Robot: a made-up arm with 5 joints. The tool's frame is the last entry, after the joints.
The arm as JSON. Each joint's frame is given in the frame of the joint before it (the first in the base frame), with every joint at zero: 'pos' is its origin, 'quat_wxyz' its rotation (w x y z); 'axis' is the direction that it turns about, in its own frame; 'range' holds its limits. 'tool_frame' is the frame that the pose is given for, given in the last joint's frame.
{
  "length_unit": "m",
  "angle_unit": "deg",
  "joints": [
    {
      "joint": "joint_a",
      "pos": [
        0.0,
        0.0,
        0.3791
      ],
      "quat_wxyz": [
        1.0,
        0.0,
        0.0,
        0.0
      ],
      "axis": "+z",
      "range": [
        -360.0,
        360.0
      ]
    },
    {
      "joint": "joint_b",
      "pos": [
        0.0,
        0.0,
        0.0
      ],
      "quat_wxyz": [
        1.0,
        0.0,
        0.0,
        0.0
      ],
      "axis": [
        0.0,
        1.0,
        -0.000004
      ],
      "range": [
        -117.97,
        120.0
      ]
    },
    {
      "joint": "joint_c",
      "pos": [
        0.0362,
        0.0,
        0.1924
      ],
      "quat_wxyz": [
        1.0,
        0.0,
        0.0,
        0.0
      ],
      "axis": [
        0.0,
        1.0,
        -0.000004
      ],
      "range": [
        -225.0,
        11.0
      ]
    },
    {
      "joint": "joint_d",
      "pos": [
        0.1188,
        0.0,
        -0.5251
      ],
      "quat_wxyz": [
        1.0,
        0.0,
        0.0,
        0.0
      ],
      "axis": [
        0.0,
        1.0,
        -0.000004
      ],
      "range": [
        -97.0,
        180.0
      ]
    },
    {
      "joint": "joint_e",
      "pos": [
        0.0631,
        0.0,
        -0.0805
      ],
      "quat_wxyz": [
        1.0,
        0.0,
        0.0,
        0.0
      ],
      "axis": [
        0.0,
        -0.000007,
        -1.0
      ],
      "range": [
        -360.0,
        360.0
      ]
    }
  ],
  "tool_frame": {
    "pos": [
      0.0,
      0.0,
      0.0
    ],
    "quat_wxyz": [
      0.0,
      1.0,
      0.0,
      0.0
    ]
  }
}
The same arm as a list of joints. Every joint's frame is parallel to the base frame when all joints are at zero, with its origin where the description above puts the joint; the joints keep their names.
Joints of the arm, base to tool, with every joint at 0 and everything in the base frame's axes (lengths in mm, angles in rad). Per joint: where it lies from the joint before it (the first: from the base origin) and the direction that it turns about. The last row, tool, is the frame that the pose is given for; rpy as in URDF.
joint_a: origin 0 0 379.1 axis 0 0 1
joint_b: origin 0 0 0 axis 0 1 0
joint_c: origin 36.2 0 192.4 axis 0 1 0
joint_d: origin 118.8 0 -525.1 axis 0 1 0
joint_e: origin 63.1 0 -80.5 axis 0 0 -1
tool: origin 0 0 0 rpy 3.1416 0 0
Joint limits (rad, base to tool): -6.2832..6.2832 -2.059..2.0944 -3.927..0.192 -1.693..3.1416 -6.2832..6.2832

